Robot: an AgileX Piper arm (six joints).
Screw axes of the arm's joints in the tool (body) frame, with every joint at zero. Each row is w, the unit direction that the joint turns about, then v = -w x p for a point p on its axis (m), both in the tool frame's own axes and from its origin. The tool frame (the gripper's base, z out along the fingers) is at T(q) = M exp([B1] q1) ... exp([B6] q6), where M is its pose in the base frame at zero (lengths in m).
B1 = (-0.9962, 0, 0.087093, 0, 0.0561, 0)
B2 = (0, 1, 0, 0.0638, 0, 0.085)
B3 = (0, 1, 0, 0.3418, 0, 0.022)
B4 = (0, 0, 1, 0, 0, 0)
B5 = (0, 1, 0, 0.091, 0, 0)
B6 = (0, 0, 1, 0, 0, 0)
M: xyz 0.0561 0 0.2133 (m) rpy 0 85.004 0 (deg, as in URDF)
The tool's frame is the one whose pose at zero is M.
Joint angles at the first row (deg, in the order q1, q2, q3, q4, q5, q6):
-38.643, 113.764, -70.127, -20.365, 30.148, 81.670
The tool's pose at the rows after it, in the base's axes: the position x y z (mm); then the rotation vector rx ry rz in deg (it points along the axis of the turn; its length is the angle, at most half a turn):
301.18, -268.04, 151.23, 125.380, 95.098, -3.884
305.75, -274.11, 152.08, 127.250, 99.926, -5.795
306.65, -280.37, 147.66, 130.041, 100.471, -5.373
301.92, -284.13, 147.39, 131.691, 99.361, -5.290
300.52, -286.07, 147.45, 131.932, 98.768, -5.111
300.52, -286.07, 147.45, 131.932, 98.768, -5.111
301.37, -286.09, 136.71, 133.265, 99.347, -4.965
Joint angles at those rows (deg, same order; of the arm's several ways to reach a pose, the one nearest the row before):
-39.965, 114.761, -74.130, -13.765, 33.600, 75.768
-40.213, 116.932, -78.700, -11.675, 40.345, 71.326
-40.986, 118.760, -81.062, -9.739, 43.099, 69.925
-41.859, 118.758, -81.060, -9.291, 43.653, 70.034
-42.215, 118.759, -81.062, -9.151, 43.439, 70.034
-42.215, 118.759, -81.062, -9.151, 43.439, 70.034
-42.214, 120.236, -81.059, -8.659, 43.304, 70.034

